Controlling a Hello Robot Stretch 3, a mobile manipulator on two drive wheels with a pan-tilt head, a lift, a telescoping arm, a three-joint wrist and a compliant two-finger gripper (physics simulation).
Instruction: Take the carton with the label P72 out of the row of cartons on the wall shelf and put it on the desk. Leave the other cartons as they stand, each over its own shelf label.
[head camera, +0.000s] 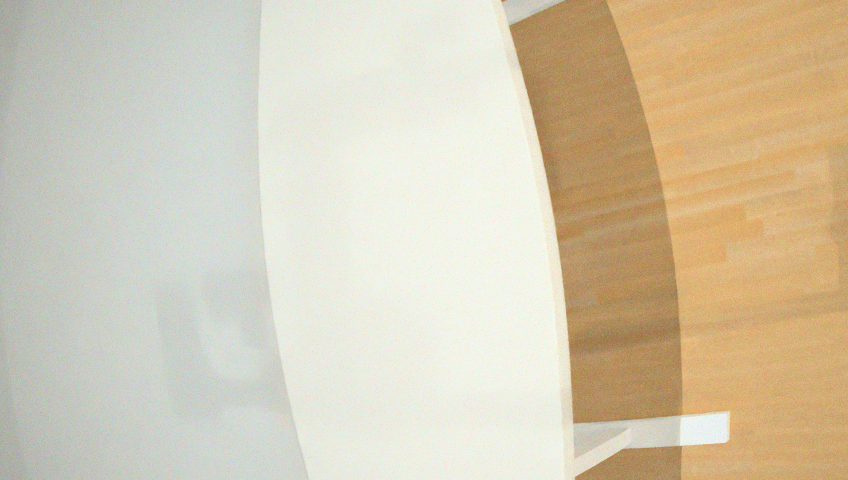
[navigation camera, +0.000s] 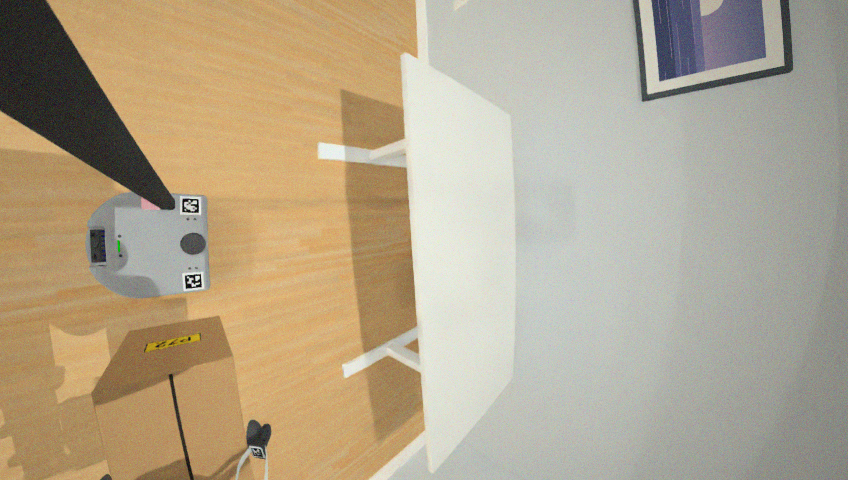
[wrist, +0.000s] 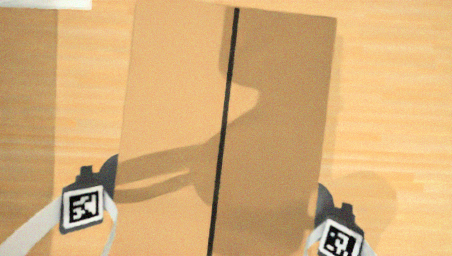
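Pixels of known places: gripper, fingertip midpoint: (navigation camera: 189, 452); robot's base at its link origin: (navigation camera: 192, 241).
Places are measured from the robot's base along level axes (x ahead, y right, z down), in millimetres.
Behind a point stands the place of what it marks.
Observation:
The brown carton (navigation camera: 136, 416) @[x -54, y 133, z -912 mm] (wrist: 170, 100) has a black line along its top and a yellow label on its end, which appears upside down in the navigation view and reads P72. My gripper (navigation camera: 182, 456) @[x -21, y 228, z -870 mm] (wrist: 217, 187) @[x -21, y 228, z -870 mm] is shut on this carton, one finger pad against each long side, and holds it above the floor beside my base. The white desk (head camera: 404, 237) @[x 803, y 49, z -721 mm] (navigation camera: 464, 237) @[x 797, y -20, z -721 mm] stands against the wall, apart from the carton. The wall shelf and the other cartons do not show in these views.
My grey base (navigation camera: 148, 261) @[x -120, y 52, z -160 mm] stands on the wood floor in front of the desk's long edge, beside the black mast (navigation camera: 71, 89) @[x -47, y -126, z -1036 mm]. White desk feet (head camera: 705, 428) (navigation camera: 333, 151) reach out from under the desk top. A framed picture (navigation camera: 708, 47) @[x 1291, y -764, z -1529 mm] hangs on the wall.

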